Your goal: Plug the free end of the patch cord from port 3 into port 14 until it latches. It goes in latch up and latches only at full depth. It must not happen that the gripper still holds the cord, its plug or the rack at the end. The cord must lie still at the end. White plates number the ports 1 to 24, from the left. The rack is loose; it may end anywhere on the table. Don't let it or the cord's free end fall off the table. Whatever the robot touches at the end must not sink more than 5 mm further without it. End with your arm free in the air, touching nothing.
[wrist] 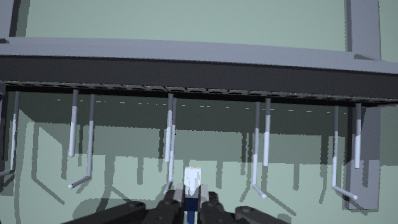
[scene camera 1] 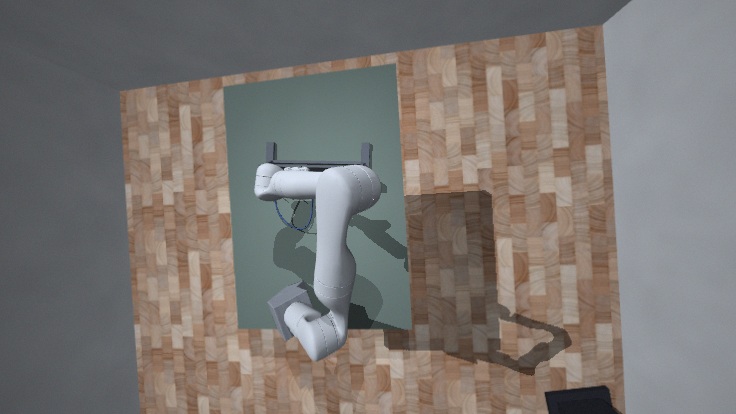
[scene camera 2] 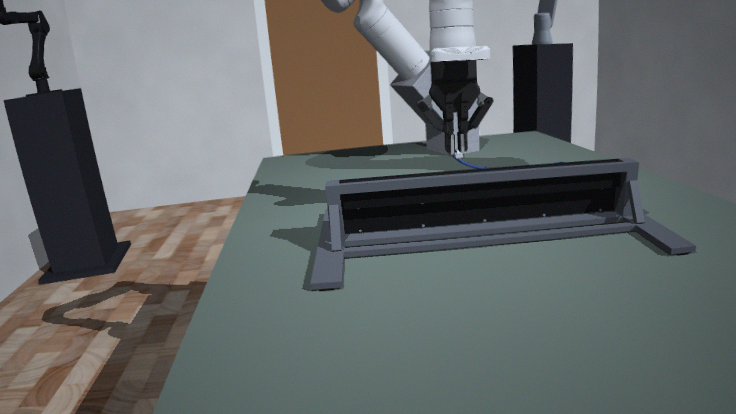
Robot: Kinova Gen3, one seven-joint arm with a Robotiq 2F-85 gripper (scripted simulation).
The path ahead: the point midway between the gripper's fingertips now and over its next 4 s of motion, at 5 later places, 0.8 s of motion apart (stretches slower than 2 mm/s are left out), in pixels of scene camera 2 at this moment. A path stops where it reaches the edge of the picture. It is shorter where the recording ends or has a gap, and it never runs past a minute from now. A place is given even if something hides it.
My gripper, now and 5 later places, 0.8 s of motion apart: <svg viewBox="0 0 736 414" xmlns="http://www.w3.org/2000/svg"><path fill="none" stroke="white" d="M456 155L458 163L460 175L462 178L464 180L465 181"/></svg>
